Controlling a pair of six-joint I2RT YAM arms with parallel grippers.
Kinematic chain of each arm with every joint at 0, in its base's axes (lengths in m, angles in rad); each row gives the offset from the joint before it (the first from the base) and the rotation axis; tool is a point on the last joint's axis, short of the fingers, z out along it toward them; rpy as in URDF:
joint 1: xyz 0 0 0.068 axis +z
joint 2: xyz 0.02 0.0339 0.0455 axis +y
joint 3: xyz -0.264 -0.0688 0 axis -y
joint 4: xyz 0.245 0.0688 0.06 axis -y
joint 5: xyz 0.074 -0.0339 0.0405 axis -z
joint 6: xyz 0.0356 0 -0.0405 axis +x
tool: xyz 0 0 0 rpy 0 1.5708 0
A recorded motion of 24 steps. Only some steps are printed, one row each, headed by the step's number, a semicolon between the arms.
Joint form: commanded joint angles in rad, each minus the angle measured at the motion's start. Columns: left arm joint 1, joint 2, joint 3, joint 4, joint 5, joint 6; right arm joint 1, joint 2, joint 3, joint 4, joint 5, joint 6.
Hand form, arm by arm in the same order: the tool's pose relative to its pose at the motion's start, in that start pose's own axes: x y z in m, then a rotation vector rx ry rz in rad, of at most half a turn. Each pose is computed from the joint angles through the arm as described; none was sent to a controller.
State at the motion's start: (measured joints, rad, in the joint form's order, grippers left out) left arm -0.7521 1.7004 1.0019 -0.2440 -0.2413 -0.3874; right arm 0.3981 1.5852 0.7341 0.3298 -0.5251 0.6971
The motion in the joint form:
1: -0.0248 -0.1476 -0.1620 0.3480 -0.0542 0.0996; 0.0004 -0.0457 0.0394 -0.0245 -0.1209 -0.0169
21: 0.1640 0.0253 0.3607 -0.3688 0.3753 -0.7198; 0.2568 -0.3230 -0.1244 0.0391 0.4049 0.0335
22: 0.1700 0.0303 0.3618 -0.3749 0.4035 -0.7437; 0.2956 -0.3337 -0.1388 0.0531 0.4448 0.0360
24: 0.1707 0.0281 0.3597 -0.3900 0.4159 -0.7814; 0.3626 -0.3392 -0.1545 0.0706 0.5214 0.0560
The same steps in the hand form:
1: -0.0023 0.0000 -0.0300 0.0742 -0.3197 0.0271; -0.0106 0.0209 -0.0085 -0.1256 0.0381 -0.0505
21: -0.0817 0.0290 -0.0355 0.1835 0.2271 -0.8475; 0.0414 0.0776 -0.0362 -0.0004 -0.2536 -0.1370
22: -0.0811 0.0302 -0.0339 0.1942 0.2540 -0.8759; 0.0497 0.0826 -0.0357 -0.0040 -0.2619 -0.1467
24: -0.0792 0.0306 -0.0345 0.1892 0.2782 -0.9138; 0.0632 0.0904 -0.0331 -0.0008 -0.2751 -0.1443

